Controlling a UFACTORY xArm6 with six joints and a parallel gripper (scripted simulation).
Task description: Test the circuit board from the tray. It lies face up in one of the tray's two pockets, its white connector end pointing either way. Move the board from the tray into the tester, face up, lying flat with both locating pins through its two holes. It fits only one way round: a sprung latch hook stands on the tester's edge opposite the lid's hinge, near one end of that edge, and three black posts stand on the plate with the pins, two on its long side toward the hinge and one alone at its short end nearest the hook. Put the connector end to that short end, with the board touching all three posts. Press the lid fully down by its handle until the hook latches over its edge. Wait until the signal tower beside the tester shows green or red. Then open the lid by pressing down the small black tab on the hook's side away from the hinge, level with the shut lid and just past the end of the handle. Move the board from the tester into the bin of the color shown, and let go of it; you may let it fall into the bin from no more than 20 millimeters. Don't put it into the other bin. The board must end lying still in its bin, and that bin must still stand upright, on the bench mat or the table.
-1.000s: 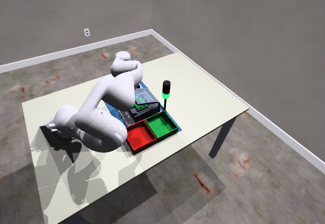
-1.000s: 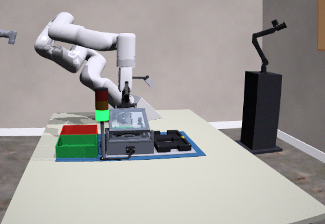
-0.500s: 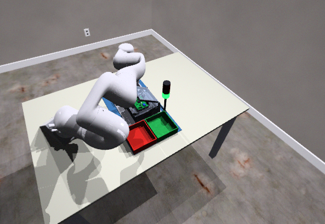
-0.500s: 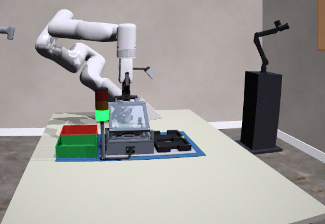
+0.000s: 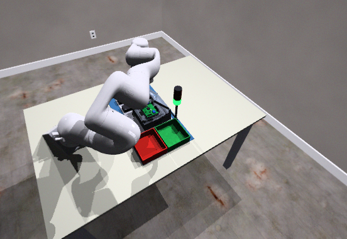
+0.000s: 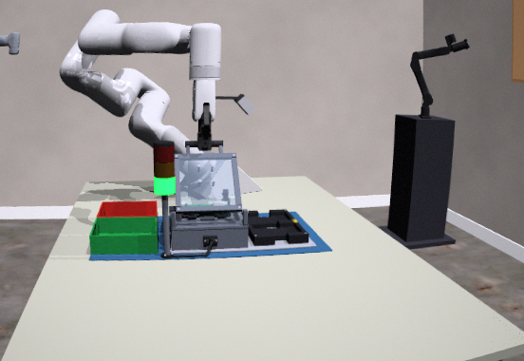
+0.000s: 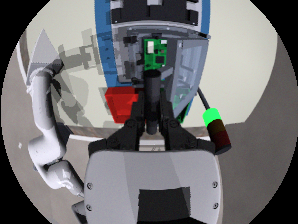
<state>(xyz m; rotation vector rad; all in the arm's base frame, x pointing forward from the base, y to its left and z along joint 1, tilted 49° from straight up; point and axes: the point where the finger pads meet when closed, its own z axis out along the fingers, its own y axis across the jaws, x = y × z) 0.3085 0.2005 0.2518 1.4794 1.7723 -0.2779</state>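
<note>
Now: the green circuit board 16 cm below my hand and 2 cm ahead of it. Also, from my hand: tester plate 16 cm below, 3 cm ahead, 1 cm to the left; then green bin 22 cm below, 20 cm to the right, 7 cm ahead; then clear lid 7 cm below, 6 cm ahead.
</note>
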